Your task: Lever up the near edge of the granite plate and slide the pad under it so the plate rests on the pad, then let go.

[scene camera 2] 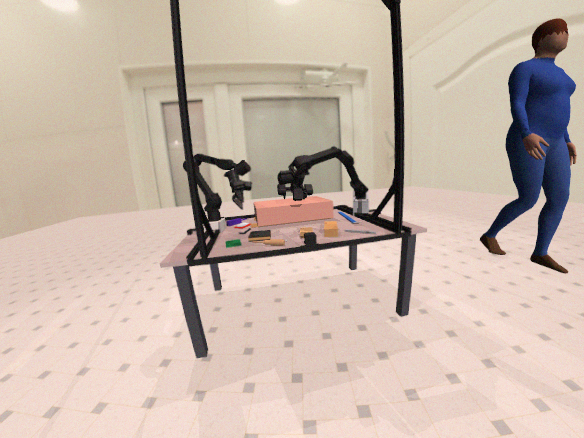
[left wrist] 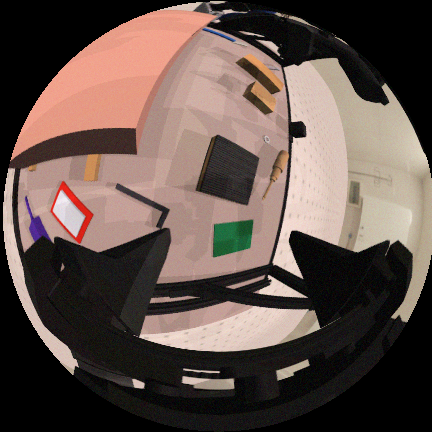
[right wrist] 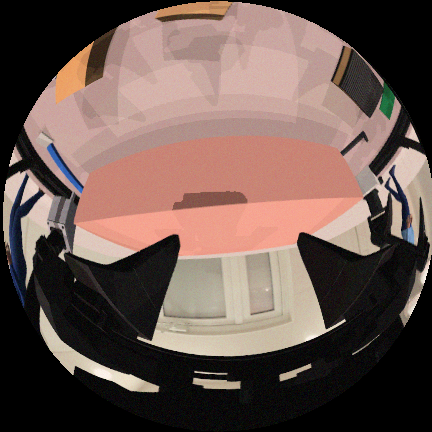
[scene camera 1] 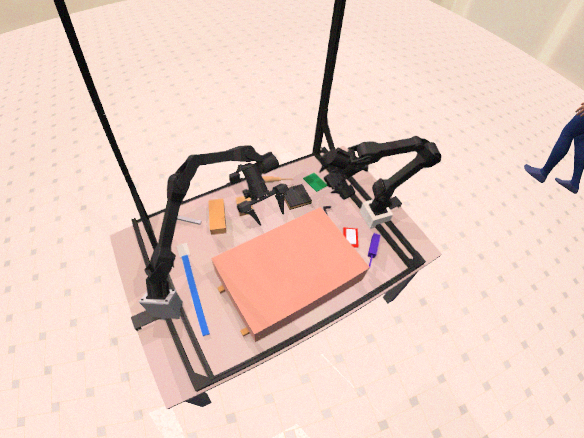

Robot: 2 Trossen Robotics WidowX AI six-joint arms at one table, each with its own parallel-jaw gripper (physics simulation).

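Places are measured from the left arm's base along level axes (x ahead, y right, z down), in metres.
Pixels of known places: left gripper, fingertip midpoint: [scene camera 2: 242, 206] [left wrist: 232, 235] [scene camera 1: 325, 182]; right gripper, fingertip midpoint: [scene camera 2: 292, 198] [right wrist: 241, 239] [scene camera 1: 272, 219]; left arm's base, origin of the base link: [scene camera 2: 214, 220] [right wrist: 370, 193] [scene camera 1: 378, 208]; right arm's base, origin of the base link: [scene camera 2: 360, 195] [right wrist: 57, 237] [scene camera 1: 158, 295].
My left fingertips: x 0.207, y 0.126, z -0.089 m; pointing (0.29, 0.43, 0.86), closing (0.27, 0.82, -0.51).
Observation:
For each thing: its top centre in the pictures, then the offset to it from my left fingertips. "spot": a spot on its surface instead.
- granite plate, middle of its top: [right wrist: 218, 242] [scene camera 1: 291, 263] [scene camera 2: 290, 201] dx +0.246, dy -0.285, dz +0.032 m
- pad, middle of its top: [left wrist: 233, 170] [scene camera 1: 296, 195] [scene camera 2: 259, 233] dx +0.086, dy +0.072, dz +0.131 m
- wood-handled tool, middle of its top: [left wrist: 279, 173] [scene camera 2: 267, 239] [scene camera 1: 276, 177] dx +0.136, dy +0.192, dz +0.126 m
- green card, middle of its top: [left wrist: 234, 237] [scene camera 1: 315, 181] [scene camera 2: 233, 243] dx -0.033, dy +0.138, dz +0.151 m
- black angled key, middle of its top: [left wrist: 138, 206] [right wrist: 355, 147] dx -0.017, dy -0.060, dz +0.145 m
- red-bordered card, surface spot: [left wrist: 57, 195] spot: dx -0.036, dy -0.225, dz +0.148 m
- purple tool, middle of its top: [scene camera 1: 373, 249] [scene camera 2: 237, 218] dx -0.110, dy -0.285, dz +0.123 m
- blue strip, middle of its top: [scene camera 1: 191, 285] [scene camera 2: 347, 215] dx +0.598, dy -0.217, dz +0.133 m
The granite plate [scene camera 1: 295, 270] [scene camera 2: 292, 216] [left wrist: 100, 85] [right wrist: 220, 165] is a large salmon slab lying flat, with small wooden ends showing beneath its short sides. The pad [scene camera 1: 298, 197] [scene camera 2: 260, 234] [left wrist: 230, 170] [right wrist: 361, 82], black and ribbed with a brown base, lies flat on the table, apart from the plate. My right gripper [scene camera 1: 271, 217] [right wrist: 241, 239] is open and empty, facing the plate's long side that faces scene camera 2, apart from it. My left gripper [scene camera 2: 240, 206] [left wrist: 232, 235] is open and empty, raised near the green card. The plate's underside is hidden.
Two wooden blocks [scene camera 1: 217, 215] [left wrist: 260, 97] and a wood-handled tool [left wrist: 278, 165] lie beyond the plate's long side. A green card [scene camera 1: 315, 182] [left wrist: 232, 237], black angled key [left wrist: 145, 201], red-bordered card [left wrist: 57, 195] and purple tool [scene camera 1: 374, 246] lie nearby. A blue strip [scene camera 1: 195, 295] lies left.

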